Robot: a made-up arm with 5 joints.
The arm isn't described. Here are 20 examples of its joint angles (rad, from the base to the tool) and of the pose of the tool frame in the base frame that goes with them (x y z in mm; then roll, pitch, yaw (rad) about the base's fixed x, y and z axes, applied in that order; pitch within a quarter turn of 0, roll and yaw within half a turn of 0).
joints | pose
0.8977 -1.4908 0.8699 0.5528 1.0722 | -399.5 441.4 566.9 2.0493 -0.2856 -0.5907
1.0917 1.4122 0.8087 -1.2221 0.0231 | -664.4 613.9 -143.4 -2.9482 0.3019 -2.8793
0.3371 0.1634 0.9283 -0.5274 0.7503 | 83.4 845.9 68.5 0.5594 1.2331 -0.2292
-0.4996 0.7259 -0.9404 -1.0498 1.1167 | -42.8 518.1 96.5 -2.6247 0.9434 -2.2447
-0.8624 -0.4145 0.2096 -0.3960 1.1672 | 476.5 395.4 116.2 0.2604 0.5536 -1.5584
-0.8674 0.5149 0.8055 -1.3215 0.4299 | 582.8 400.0 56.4 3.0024 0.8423 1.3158
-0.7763 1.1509 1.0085 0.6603 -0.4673 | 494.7 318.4 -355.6 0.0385 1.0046 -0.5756
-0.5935 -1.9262 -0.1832 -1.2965 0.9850 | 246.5 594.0 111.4 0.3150 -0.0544 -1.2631
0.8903 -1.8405 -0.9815 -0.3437 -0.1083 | -255.6 590.5 94.1 -1.3636 -0.2231 1.0991
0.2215 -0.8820 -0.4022 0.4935 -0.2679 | -7.9 840.9 167.4 -1.1032 -0.1652 1.1235
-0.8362 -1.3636 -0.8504 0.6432 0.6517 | 407.3 403.6 167.0 -1.3715 -0.8516 0.2700
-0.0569 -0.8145 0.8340 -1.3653 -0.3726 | 104.4 828.1 416.7 0.9393 -0.0359 0.9644
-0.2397 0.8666 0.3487 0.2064 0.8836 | 225.5 723.9 -165.2 -0.3551 1.0432 -1.1214
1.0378 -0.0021 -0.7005 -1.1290 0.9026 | -479.1 321.4 19.9 -1.7013 0.9881 -0.2624
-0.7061 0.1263 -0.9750 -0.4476 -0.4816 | 89.1 580.2 -79.9 1.0138 0.9157 1.8687
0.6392 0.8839 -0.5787 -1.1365 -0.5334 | -516.0 493.3 131.4 2.0341 -0.0681 -2.8243
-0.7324 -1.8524 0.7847 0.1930 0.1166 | 132.6 639.1 562.5 2.0631 -1.2652 -2.6039
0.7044 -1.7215 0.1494 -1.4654 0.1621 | -485.0 686.9 187.0 0.2017 0.1645 1.0265
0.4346 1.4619 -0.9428 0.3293 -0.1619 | -481.9 573.6 87.8 1.1606 0.0215 2.6941
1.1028 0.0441 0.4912 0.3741 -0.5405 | -435.0 854.1 97.6 -0.1007 0.1712 1.6842
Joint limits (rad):
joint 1: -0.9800..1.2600
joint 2: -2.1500..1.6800
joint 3: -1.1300..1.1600
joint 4: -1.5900..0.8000
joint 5: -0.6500..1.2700
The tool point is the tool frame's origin. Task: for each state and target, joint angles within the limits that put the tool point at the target. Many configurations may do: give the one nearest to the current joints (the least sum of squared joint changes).
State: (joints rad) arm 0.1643 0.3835 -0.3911 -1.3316 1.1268
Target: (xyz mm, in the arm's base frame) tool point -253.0 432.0 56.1
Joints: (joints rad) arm 0.2065 0.2415 -1.0906 -1.1213 1.0905
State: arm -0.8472 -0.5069 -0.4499 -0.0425 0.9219
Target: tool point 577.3 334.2 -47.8
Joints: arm -0.9214 0.3488 0.1644 0.2833 0.2070
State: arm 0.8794 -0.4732 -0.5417 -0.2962 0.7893
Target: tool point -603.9 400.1 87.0
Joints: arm 1.2600 -0.4922 -0.0645 -1.1703 1.0619
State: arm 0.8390 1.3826 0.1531 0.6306 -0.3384
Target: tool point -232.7 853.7 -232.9
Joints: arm 0.4460 1.1632 0.2717 0.6326 -0.1180
